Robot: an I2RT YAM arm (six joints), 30 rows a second.
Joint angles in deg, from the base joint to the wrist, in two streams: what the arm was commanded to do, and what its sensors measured. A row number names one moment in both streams.
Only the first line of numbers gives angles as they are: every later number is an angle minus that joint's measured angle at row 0.
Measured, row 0: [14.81, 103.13, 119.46, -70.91, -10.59, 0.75]
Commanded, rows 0 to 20: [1.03, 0.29, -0.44, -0.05, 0.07, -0.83]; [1.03, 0.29, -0.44, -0.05, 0.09, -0.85]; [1.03, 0.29, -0.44, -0.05, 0.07, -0.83]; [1.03, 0.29, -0.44, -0.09, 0.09, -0.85]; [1.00, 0.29, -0.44, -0.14, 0.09, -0.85]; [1.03, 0.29, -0.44, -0.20, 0.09, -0.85]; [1.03, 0.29, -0.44, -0.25, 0.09, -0.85]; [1.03, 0.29, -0.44, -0.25, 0.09, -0.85]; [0.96, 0.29, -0.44, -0.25, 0.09, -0.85]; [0.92, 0.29, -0.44, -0.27, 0.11, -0.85]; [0.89, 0.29, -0.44, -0.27, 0.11, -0.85]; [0.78, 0.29, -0.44, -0.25, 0.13, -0.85]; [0.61, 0.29, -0.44, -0.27, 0.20, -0.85]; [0.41, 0.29, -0.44, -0.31, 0.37, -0.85]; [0.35, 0.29, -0.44, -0.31, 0.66, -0.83]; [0.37, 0.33, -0.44, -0.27, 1.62, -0.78]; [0.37, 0.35, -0.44, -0.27, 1.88, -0.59]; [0.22, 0.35, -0.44, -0.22, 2.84, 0.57]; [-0.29, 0.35, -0.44, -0.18, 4.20, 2.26]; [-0.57, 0.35, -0.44, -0.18, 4.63, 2.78]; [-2.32, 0.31, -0.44, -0.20, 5.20, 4.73]
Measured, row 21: [0.74, 0.00, 0.00, -0.18, 2.34, 0.97]
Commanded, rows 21 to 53: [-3.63, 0.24, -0.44, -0.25, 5.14, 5.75]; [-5.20, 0.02, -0.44, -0.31, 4.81, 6.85]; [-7.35, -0.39, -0.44, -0.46, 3.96, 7.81]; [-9.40, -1.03, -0.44, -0.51, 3.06, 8.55]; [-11.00, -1.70, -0.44, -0.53, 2.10, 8.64]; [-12.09, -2.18, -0.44, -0.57, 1.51, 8.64]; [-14.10, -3.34, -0.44, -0.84, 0.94, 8.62]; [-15.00, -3.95, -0.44, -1.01, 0.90, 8.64]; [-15.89, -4.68, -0.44, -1.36, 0.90, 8.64]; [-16.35, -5.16, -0.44, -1.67, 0.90, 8.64]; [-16.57, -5.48, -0.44, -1.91, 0.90, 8.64]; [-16.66, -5.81, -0.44, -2.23, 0.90, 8.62]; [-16.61, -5.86, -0.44, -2.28, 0.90, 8.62]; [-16.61, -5.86, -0.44, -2.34, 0.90, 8.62]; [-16.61, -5.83, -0.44, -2.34, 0.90, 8.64]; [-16.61, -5.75, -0.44, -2.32, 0.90, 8.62]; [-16.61, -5.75, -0.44, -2.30, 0.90, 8.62]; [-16.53, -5.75, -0.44, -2.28, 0.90, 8.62]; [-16.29, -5.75, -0.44, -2.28, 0.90, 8.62]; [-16.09, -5.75, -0.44, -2.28, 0.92, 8.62]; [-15.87, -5.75, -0.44, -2.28, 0.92, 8.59]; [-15.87, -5.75, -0.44, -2.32, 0.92, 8.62]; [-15.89, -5.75, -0.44, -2.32, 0.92, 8.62]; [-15.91, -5.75, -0.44, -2.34, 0.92, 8.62]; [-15.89, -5.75, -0.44, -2.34, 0.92, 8.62]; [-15.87, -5.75, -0.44, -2.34, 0.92, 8.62]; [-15.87, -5.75, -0.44, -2.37, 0.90, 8.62]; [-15.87, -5.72, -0.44, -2.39, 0.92, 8.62]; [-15.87, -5.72, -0.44, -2.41, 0.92, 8.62]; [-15.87, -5.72, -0.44, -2.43, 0.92, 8.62]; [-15.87, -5.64, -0.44, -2.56, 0.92, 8.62]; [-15.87, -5.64, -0.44, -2.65, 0.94, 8.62]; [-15.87, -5.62, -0.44, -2.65, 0.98, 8.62]
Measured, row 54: [-16.37, -5.66, -0.29, -2.47, 1.33, 7.98]
